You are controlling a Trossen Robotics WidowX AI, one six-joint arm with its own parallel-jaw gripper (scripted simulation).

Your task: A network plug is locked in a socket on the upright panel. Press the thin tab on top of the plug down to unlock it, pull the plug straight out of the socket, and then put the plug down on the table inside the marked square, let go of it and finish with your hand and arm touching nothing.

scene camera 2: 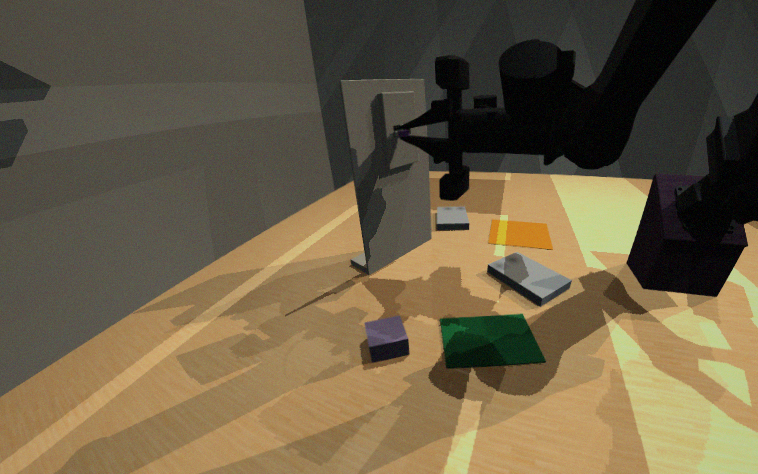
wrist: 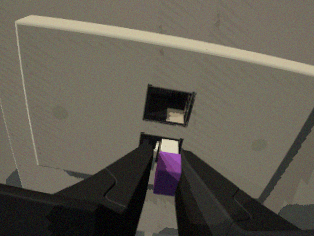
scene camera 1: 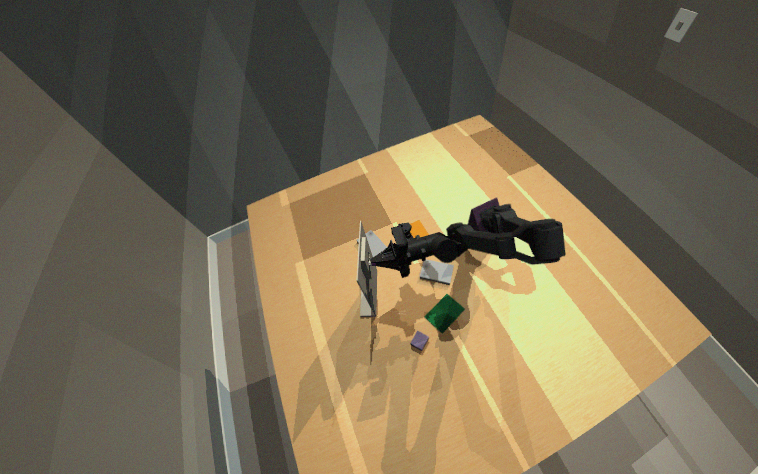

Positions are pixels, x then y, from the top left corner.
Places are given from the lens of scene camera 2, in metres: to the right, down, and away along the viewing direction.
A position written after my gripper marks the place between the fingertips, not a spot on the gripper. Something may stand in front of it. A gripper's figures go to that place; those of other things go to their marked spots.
my gripper [scene camera 2: 400, 132]: 0.03, -0.16, 0.40
green square [scene camera 2: 482, 341]: 0.12, 0.12, 0.30
grey slab [scene camera 2: 534, 281]: 0.23, 0.07, 0.36
grey slab [scene camera 2: 448, 218]: 0.16, -0.04, 0.60
